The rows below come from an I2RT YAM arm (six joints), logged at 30 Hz.
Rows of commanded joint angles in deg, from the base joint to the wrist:
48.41 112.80 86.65 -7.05 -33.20 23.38
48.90 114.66 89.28 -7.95 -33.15 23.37
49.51 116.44 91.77 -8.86 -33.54 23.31
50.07 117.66 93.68 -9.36 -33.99 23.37
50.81 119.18 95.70 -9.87 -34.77 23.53
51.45 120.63 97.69 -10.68 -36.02 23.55
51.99 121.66 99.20 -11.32 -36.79 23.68
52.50 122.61 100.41 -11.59 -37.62 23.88
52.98 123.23 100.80 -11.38 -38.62 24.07
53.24 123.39 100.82 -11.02 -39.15 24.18
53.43 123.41 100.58 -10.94 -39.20 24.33
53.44 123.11 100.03 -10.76 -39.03 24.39
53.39 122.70 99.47 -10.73 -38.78 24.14
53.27 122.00 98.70 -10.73 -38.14 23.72
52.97 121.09 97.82 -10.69 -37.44 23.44
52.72 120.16 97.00 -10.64 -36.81 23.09
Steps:
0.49 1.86 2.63 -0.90 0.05 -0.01
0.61 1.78 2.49 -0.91 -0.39 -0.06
0.56 1.22 1.91 -0.50 -0.45 0.06
0.74 1.52 2.02 -0.51 -0.78 0.16
0.64 1.45 1.99 -0.81 -1.25 0.02
0.54 1.03 1.51 -0.64 -0.77 0.13
0.51 0.95 1.21 -0.27 -0.83 0.20
0.48 0.62 0.39 0.21 -1.00 0.19
0.26 0.16 0.02 0.36 -0.53 0.11
0.19 0.02 -0.24 0.08 -0.05 0.15
0.01 -0.30 -0.55 0.18 0.17 0.06
-0.05 -0.41 -0.56 0.03 0.25 -0.25
-0.12 -0.70 -0.77 0.00 0.64 -0.42
-0.30 -0.91 -0.88 0.04 0.70 -0.28
-0.25 -0.93 -0.82 0.05 0.63 -0.35

